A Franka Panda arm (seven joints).
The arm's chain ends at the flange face. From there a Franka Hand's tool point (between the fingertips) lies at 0.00 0.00 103.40 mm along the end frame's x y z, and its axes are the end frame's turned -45 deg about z.
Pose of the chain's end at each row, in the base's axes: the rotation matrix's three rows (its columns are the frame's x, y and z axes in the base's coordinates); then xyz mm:
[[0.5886 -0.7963 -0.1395], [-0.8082 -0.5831 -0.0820], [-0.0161 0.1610 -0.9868]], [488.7 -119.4 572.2]
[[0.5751 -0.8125 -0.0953], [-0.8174 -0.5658 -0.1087], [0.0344 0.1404 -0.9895]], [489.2 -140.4 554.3]
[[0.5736 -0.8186 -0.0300], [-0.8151 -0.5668 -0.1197], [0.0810 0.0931 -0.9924]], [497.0 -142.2 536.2]
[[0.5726 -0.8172 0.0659], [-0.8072 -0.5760 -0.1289], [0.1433 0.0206 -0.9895]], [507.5 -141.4 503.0]
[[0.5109 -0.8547 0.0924], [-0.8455 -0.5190 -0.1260], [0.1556 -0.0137 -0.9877]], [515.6 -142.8 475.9]
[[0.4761 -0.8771 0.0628], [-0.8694 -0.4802 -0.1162], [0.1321 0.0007 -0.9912]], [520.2 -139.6 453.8]
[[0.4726 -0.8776 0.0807], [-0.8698 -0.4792 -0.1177], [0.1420 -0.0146 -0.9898]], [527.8 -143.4 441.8]
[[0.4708 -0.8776 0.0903], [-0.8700 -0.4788 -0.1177], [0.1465 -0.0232 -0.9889]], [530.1 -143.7 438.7]
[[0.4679 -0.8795 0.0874], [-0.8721 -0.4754 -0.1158], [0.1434 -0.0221 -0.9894]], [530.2 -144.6 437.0]
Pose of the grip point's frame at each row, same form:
[[0.9793 -0.1469 -0.1395], [-0.1592 -0.9838 -0.0820], [-0.1252 0.1025 -0.9868]], [474.3 -127.9 470.2]
[[0.9812 -0.1679 -0.0953], [-0.1779 -0.9781 -0.1087], [-0.0750 0.1236 -0.9895]], [479.3 -151.6 452.0]
[[0.9844 -0.1732 -0.0300], [-0.1756 -0.9772 -0.1197], [-0.0086 0.1231 -0.9924]], [493.9 -154.6 433.6]
[[0.9827 -0.1730 0.0659], [-0.1635 -0.9781 -0.1289], [0.0868 0.1159 -0.9895]], [514.3 -154.7 400.7]
[[0.9656 -0.2431 0.0924], [-0.2309 -0.9648 -0.1260], [0.1197 0.1003 -0.9877]], [525.2 -155.8 373.8]
[[0.9569 -0.2835 0.0628], [-0.2752 -0.9543 -0.1162], [0.0929 0.0939 -0.9912]], [526.7 -151.6 351.3]
[[0.9547 -0.2864 0.0807], [-0.2762 -0.9539 -0.1177], [0.1107 0.0901 -0.9898]], [536.1 -155.6 339.5]
[[0.9535 -0.2877 0.0903], [-0.2766 -0.9537 -0.1177], [0.1200 0.0872 -0.9889]], [539.4 -155.9 336.4]
[[0.9528 -0.2910 0.0874], [-0.2805 -0.9528 -0.1158], [0.1170 0.0858 -0.9894]], [539.2 -156.6 334.7]

